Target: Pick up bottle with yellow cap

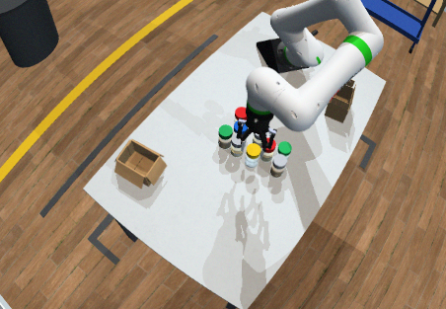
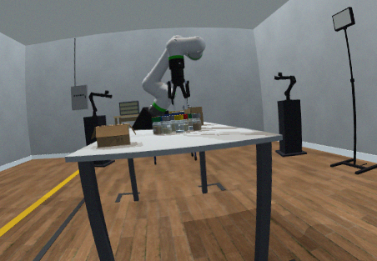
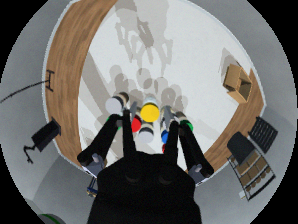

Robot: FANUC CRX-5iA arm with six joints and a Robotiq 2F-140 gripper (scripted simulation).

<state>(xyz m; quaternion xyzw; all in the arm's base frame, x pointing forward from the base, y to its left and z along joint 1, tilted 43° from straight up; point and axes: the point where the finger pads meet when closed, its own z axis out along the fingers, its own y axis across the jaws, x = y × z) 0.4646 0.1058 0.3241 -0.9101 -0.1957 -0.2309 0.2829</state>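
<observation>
Now: hand 1 cm past the grey-capped bottle, 9 cm to the left of it and 12 cm above it. Round my hand: red-capped bottle (10 cm behind, 18 cm to the right, 12 cm below).
</observation>
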